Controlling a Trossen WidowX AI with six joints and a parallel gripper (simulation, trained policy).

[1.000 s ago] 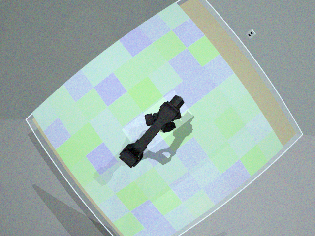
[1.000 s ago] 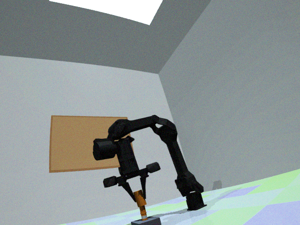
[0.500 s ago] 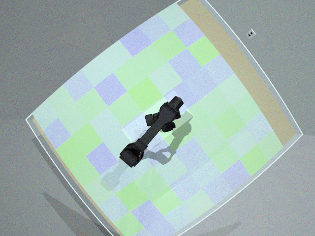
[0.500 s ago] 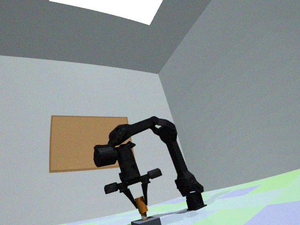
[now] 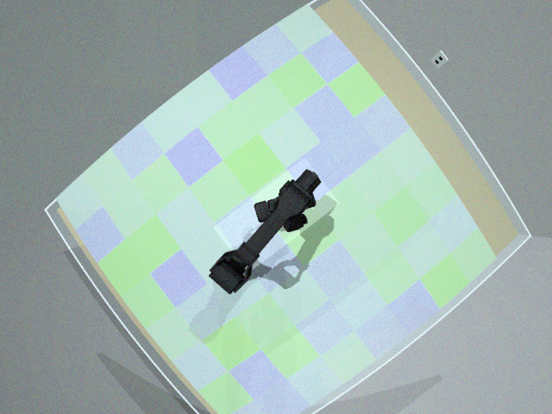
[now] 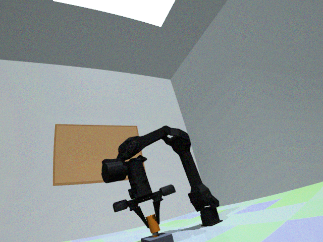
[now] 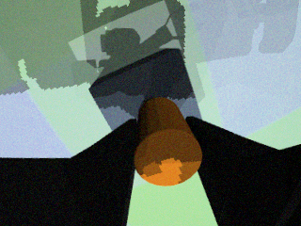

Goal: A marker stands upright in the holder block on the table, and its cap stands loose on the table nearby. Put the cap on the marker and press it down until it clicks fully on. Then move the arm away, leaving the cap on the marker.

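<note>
The orange cap lies 1 cm above my gripper tip. The rest, counted from my gripper tip: grey holder block (5 cm below).
</note>
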